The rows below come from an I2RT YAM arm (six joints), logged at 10 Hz.
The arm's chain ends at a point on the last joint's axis. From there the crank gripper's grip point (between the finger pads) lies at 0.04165 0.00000 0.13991 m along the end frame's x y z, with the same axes.
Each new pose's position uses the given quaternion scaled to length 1; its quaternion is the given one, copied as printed.
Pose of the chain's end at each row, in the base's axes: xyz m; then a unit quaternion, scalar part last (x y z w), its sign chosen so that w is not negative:
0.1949 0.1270 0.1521 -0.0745 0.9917 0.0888 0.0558
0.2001 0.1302 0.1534 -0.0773 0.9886 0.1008 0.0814
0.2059 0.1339 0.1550 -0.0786 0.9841 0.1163 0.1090
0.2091 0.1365 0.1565 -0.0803 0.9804 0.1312 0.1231
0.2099 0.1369 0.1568 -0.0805 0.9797 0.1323 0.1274
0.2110 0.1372 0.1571 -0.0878 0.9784 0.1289 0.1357
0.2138 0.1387 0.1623 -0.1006 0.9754 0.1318 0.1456
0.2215 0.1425 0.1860 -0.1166 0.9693 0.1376 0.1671
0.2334 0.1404 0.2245 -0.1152 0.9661 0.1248 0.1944
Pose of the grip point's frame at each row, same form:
0.1676 0.1471 0.0101 -0.0745 0.9917 0.0888 0.0558
0.1798 0.1542 0.0108 -0.0773 0.9886 0.1008 0.0814
0.1932 0.1629 0.0125 -0.0786 0.9841 0.1163 0.1090
0.2001 0.1700 0.0147 -0.0803 0.9804 0.1312 0.1231
0.2021 0.1709 0.0150 -0.0805 0.9797 0.1323 0.1274
0.2055 0.1701 0.0150 -0.0878 0.9784 0.1289 0.1357
0.2108 0.1722 0.0202 -0.1006 0.9754 0.1318 0.1456
0.2241 0.1778 0.0444 -0.1166 0.9693 0.1376 0.1671
0.2445 0.1732 0.0827 -0.1152 0.9661 0.1248 0.1944

